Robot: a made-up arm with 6 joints. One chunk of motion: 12 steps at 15 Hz.
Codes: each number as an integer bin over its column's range. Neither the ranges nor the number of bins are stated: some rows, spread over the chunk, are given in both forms.
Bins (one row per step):
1: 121 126 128 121 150 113
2: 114 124 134 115 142 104
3: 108 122 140 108 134 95
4: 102 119 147 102 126 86
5: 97 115 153 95 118 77
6: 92 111 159 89 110 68
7: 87 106 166 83 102 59
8: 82 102 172 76 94 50
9: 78 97 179 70 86 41
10: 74 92 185 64 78 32
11: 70 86 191 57 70 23
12: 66 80 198 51 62 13
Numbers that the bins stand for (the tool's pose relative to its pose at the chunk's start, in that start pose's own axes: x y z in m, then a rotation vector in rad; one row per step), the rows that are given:
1: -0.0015 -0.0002 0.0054 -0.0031 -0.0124 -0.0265
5: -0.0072 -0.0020 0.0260 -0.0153 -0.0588 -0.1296
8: -0.0107 -0.0040 0.0416 -0.0242 -0.0936 -0.2069
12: -0.0145 -0.0075 0.0631 -0.0360 -0.1400 -0.3128
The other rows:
2: -0.0032 -0.0005 0.0104 -0.0059 -0.0240 -0.0523
3: -0.0046 -0.0009 0.0153 -0.0092 -0.0356 -0.0780
4: -0.0060 -0.0013 0.0211 -0.0120 -0.0472 -0.1038
6: -0.0084 -0.0026 0.0309 -0.0181 -0.0704 -0.1553
7: -0.0095 -0.0034 0.0367 -0.0209 -0.0820 -0.1811
9: -0.0116 -0.0048 0.0474 -0.0271 -0.1052 -0.2326
10: -0.0126 -0.0056 0.0524 -0.0299 -0.1168 -0.2584
11: -0.0135 -0.0065 0.0573 -0.0332 -0.1284 -0.2842

